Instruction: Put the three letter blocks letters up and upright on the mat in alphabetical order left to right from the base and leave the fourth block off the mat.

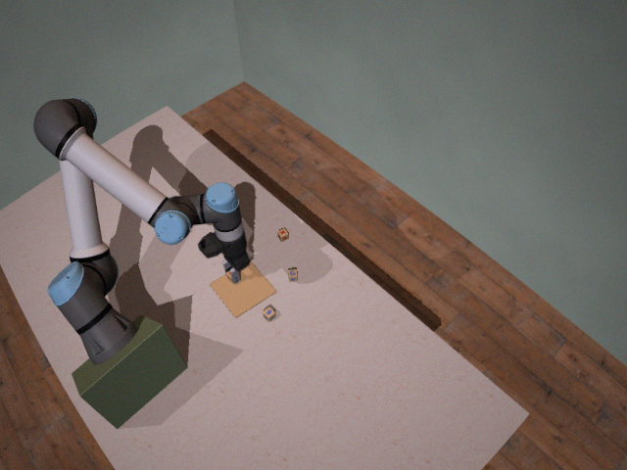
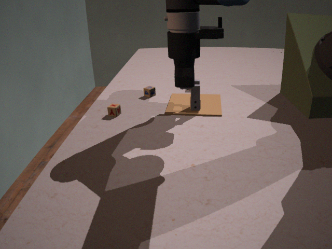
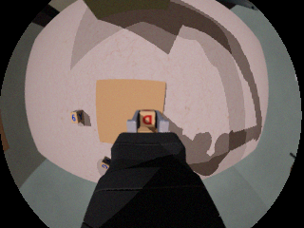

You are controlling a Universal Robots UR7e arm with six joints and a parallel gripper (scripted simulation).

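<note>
Right now the tan mat is 40 mm to the right of my hand, 20 mm below it and 10 mm behind it.
</note>
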